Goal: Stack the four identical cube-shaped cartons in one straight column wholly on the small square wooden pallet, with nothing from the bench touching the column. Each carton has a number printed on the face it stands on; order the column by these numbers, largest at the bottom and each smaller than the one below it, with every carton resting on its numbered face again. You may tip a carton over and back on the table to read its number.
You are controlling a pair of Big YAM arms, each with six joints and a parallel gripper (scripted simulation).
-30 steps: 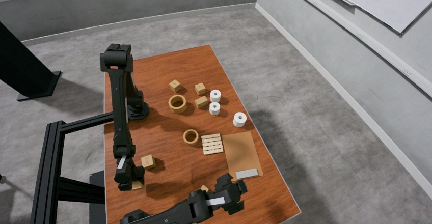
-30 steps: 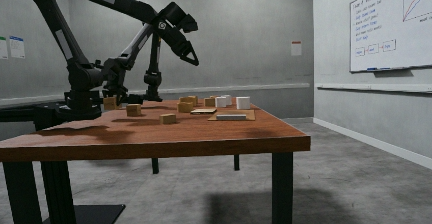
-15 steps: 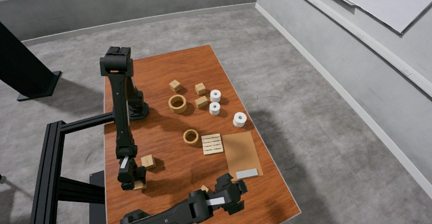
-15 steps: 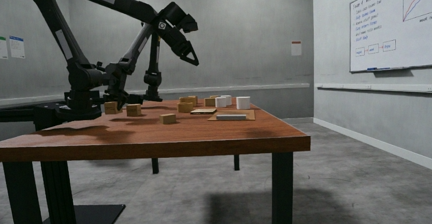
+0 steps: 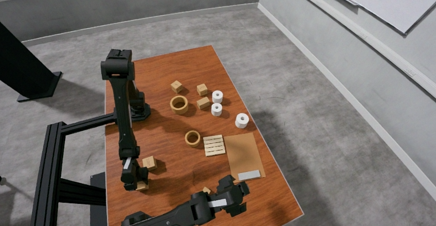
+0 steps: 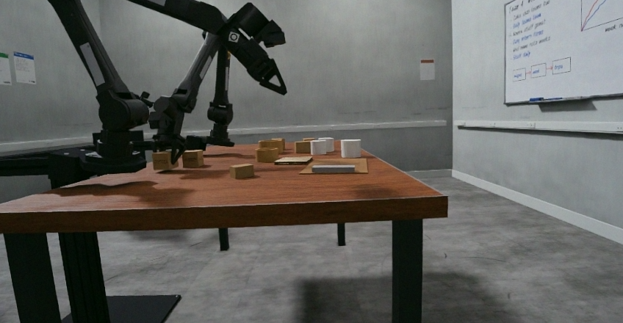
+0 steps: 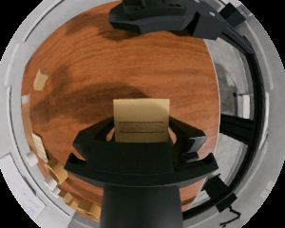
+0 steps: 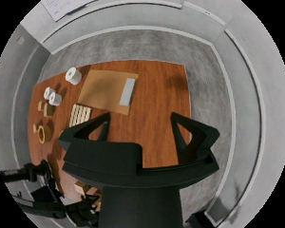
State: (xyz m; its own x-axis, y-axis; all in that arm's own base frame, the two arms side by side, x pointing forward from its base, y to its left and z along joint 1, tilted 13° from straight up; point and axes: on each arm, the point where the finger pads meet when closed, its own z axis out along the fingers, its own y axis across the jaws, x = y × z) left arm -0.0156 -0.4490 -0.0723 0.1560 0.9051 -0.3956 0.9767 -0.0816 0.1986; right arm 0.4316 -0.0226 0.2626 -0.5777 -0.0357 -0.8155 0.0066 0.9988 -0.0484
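Now: the wooden pallet 430 mm ahead of my left hand, 140 mm to the left of it and 30 mm below it.
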